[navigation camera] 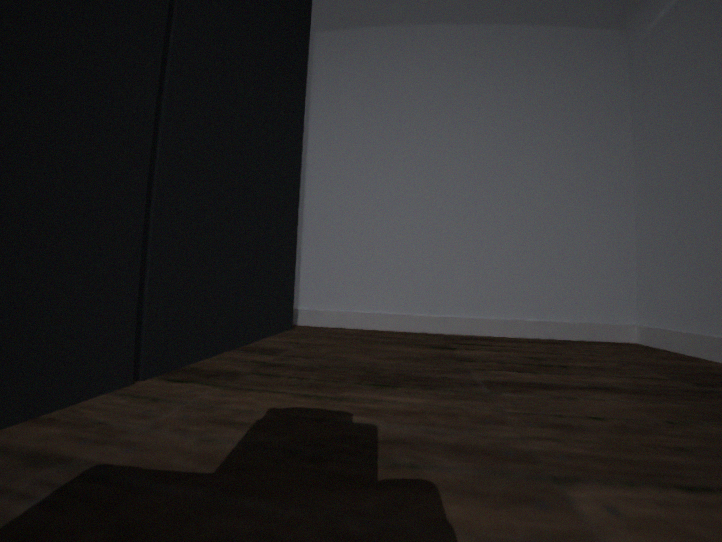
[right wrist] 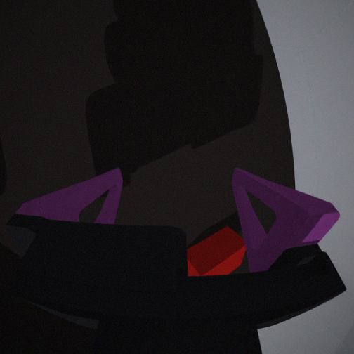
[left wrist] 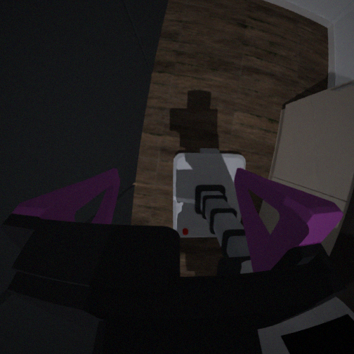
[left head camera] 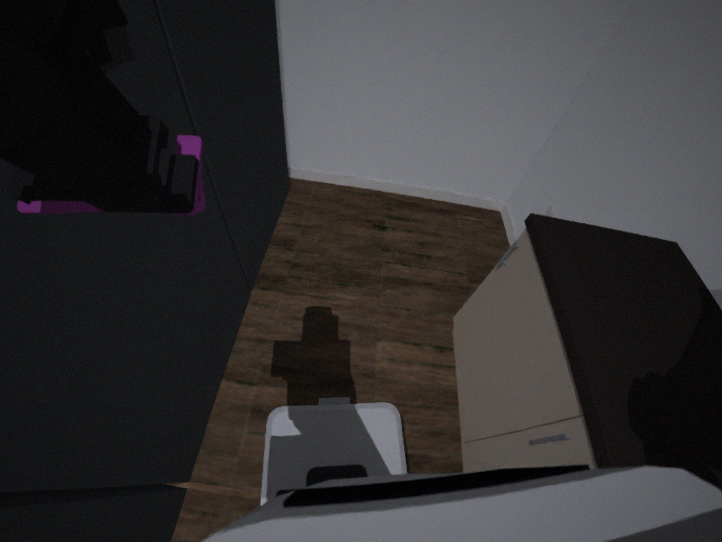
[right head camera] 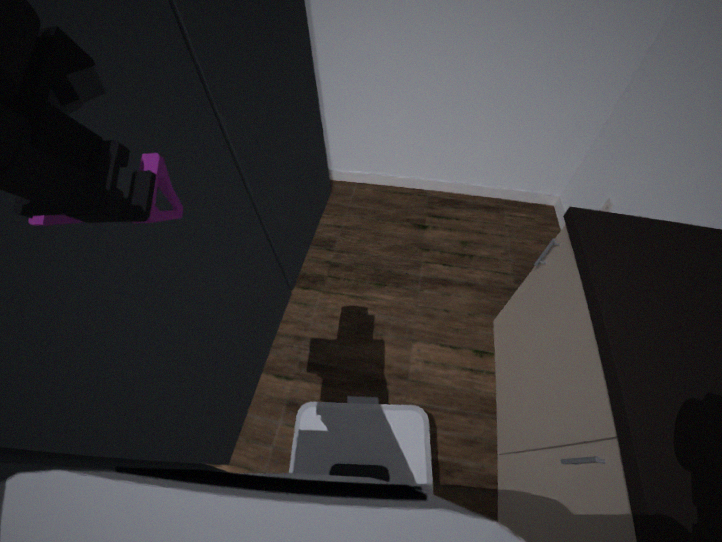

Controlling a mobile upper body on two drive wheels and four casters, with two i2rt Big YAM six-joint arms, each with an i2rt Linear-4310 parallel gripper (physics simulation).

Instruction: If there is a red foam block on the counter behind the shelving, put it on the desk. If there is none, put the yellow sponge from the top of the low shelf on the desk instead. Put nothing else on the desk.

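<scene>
A red block lies on the dark counter top in the right wrist view, partly hidden by the gripper body. My right gripper is open above the counter, with nothing held. The block shows low between its fingers, nearer the finger at the right of the picture. My left gripper is open and empty, in front of the dark panel. One of its purple fingers shows at the left of the head views. The desk, low shelf and yellow sponge cannot be made out.
A tall dark panel stands at the left. Pale cabinet fronts are under the counter at the right. My white base stands between them on wood floor. A wall closes the far end.
</scene>
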